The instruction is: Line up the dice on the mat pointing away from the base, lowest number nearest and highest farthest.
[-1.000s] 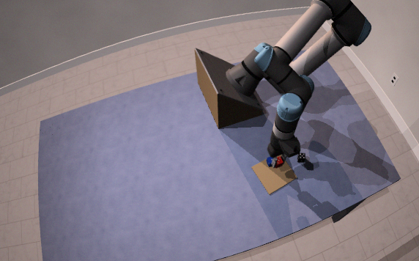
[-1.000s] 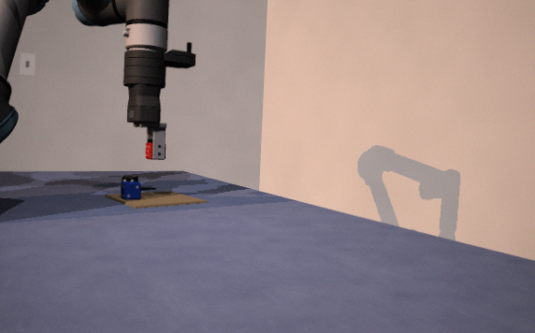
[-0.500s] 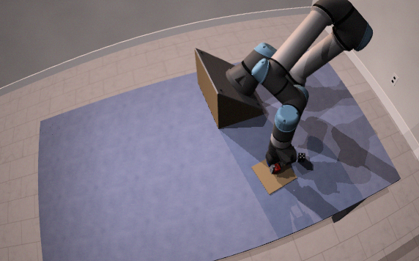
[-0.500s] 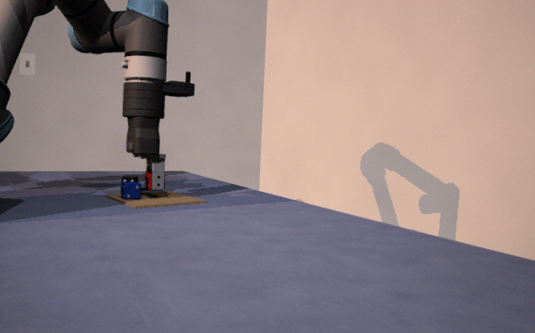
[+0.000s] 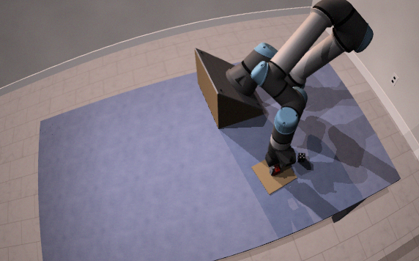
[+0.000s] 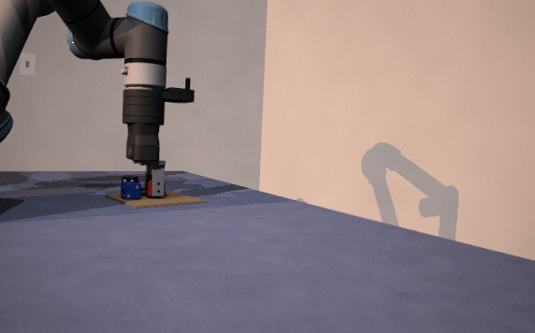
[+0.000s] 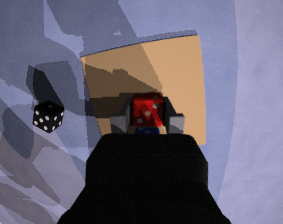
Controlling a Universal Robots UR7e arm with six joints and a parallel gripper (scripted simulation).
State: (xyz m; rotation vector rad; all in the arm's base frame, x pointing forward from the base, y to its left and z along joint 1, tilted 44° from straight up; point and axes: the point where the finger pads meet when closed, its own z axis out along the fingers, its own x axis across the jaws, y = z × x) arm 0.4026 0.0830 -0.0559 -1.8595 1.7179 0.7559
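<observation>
The red die lies right at my hand. From my hand the other things lie so: blue die 40 mm behind, 10 mm below; tan mat 30 mm below; black die 130 mm to the left, 20 mm behind, 10 mm below.
</observation>
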